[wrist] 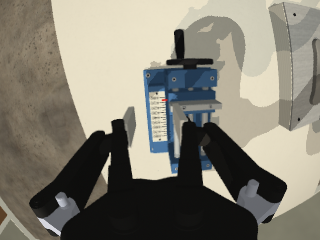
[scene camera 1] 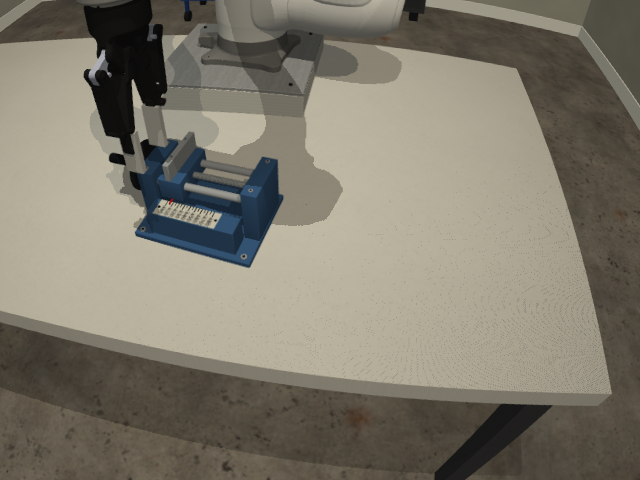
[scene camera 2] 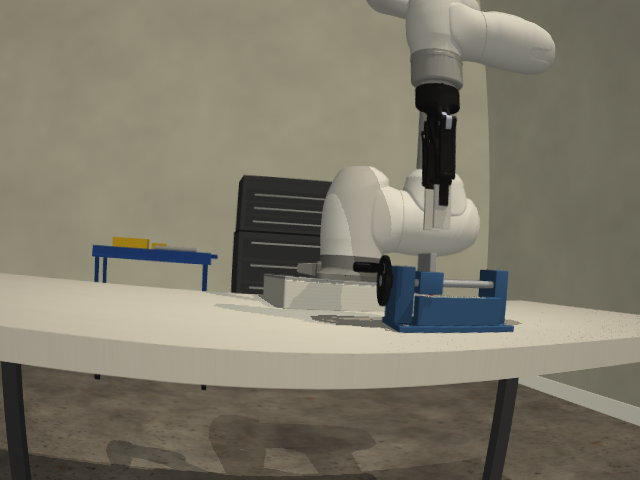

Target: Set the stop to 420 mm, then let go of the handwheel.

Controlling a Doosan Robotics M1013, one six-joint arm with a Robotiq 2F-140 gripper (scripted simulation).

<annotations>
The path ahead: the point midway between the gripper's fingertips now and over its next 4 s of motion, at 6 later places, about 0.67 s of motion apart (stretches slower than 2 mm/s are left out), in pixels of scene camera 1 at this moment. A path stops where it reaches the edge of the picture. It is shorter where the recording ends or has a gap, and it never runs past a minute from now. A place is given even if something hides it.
My gripper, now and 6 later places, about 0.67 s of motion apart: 148, 156; 120, 134; 112, 131; 113, 141; 120, 163; 121, 165; 121, 168
</annotations>
